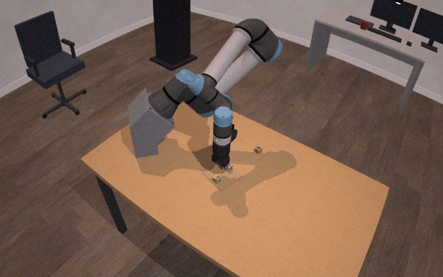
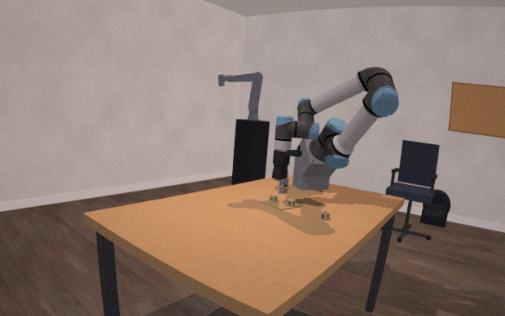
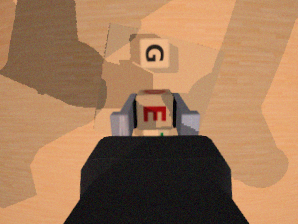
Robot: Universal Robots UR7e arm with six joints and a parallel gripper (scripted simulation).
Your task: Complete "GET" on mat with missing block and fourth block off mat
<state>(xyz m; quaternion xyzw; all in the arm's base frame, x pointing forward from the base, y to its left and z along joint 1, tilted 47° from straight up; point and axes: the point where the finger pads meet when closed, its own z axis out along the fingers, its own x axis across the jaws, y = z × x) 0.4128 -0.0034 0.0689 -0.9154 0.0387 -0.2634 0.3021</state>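
The thin tan mat is 7 cm below my hand. Round my hand: block: 3 cm ahead, 25 cm to the left, 6 cm below.
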